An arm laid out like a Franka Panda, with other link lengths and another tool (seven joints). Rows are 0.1 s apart.
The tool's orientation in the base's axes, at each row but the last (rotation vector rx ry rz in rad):
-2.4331, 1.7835, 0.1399
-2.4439, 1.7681, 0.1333
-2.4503, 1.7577, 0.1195
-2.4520, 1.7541, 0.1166
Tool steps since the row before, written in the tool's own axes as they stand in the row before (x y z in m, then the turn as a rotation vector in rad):
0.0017, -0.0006, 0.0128, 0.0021, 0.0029, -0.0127
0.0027, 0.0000, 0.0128, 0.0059, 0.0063, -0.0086
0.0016, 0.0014, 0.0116, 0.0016, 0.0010, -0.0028
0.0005, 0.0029, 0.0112, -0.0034, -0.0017, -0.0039
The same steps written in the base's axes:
0.0010, 0.0005, -0.0129, -0.0021, -0.0048, 0.0121
0.0008, -0.0006, -0.0130, -0.0041, -0.0088, 0.0074
-0.0007, -0.0002, -0.0118, -0.0005, -0.0022, 0.0025
-0.0025, 0.0002, -0.0113, 0.0005, 0.0032, 0.0044

